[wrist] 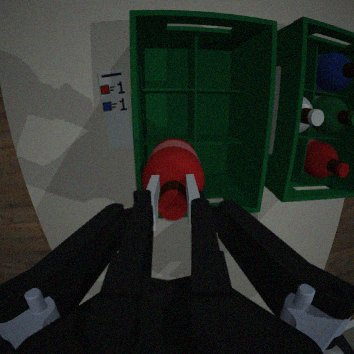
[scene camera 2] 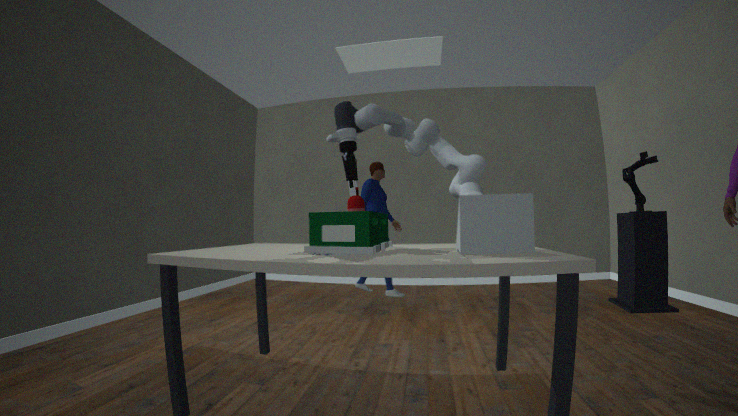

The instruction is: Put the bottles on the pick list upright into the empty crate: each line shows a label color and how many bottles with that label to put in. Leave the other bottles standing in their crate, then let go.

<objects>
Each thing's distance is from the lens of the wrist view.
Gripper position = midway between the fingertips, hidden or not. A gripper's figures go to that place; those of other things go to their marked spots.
my gripper (wrist: 172, 186): 0.21 m
red bottle (wrist: 171, 158): 0.22 m
</objects>
